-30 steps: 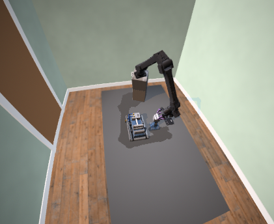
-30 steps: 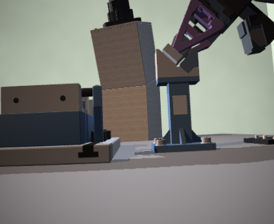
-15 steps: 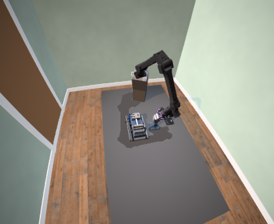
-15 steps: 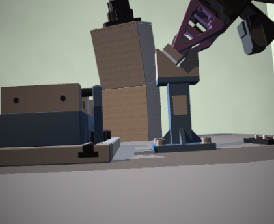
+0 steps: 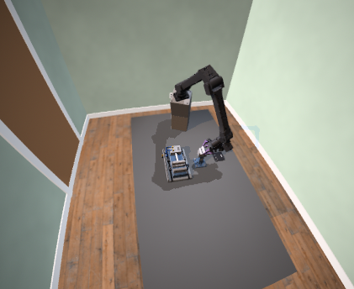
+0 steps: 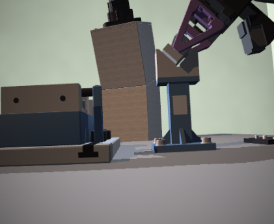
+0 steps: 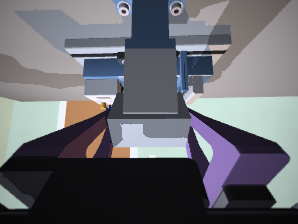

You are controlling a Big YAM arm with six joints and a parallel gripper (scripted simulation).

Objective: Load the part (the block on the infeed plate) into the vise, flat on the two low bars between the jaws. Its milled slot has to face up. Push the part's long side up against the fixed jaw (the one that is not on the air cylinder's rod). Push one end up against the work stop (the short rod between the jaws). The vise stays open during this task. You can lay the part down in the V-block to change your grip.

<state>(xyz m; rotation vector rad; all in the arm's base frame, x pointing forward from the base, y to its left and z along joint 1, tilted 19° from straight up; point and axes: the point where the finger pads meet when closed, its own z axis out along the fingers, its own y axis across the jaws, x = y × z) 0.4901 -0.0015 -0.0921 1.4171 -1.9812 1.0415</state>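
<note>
My hand is 10 mm to the left of the part. Also, from my hand: dark work stop rod (160 mm to the right, 70 mm below, 30 mm ahead); moving jaw (200 mm to the right, 80 mm below, 10 mm behind); air cylinder rod (190 mm to the right, 80 mm below, 60 mm behind).
</note>
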